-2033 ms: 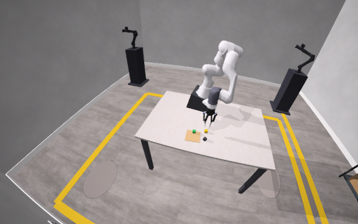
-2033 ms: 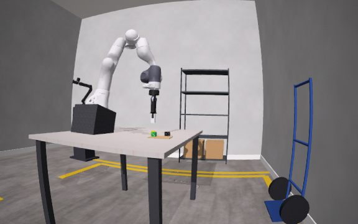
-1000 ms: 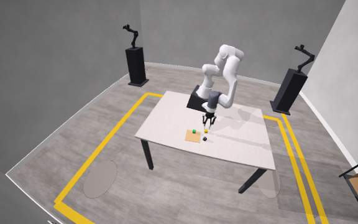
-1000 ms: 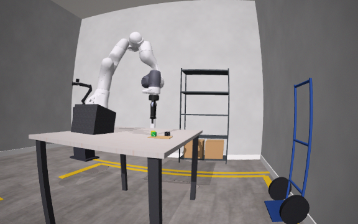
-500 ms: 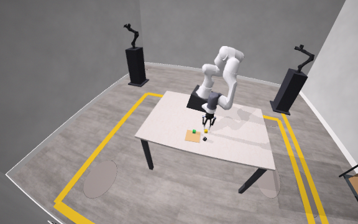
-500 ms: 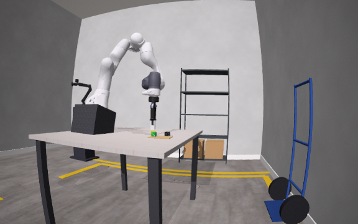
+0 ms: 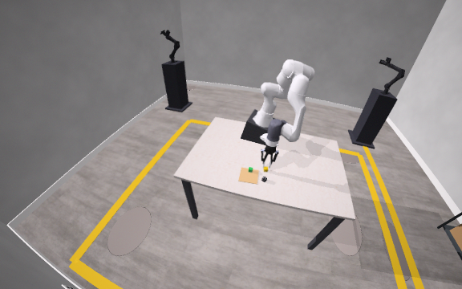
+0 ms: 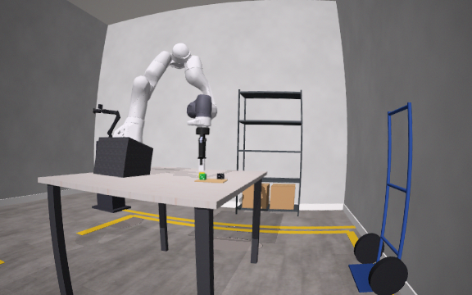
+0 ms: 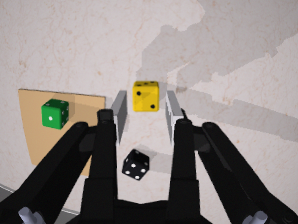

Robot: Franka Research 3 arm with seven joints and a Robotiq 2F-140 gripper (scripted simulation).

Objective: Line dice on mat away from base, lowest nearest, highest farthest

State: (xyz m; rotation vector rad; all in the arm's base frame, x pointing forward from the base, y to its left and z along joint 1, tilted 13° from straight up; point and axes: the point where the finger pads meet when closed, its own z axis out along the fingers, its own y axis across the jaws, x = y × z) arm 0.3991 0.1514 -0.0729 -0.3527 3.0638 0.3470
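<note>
The yellow die is 60 mm below my hand. From my hand the other things lie so: black die: 110 mm ahead, 10 mm to the left, 60 mm below; green die: 50 mm ahead, 110 mm to the right, 50 mm below; tan mat: 100 mm ahead, 110 mm to the right, 70 mm below.
</note>
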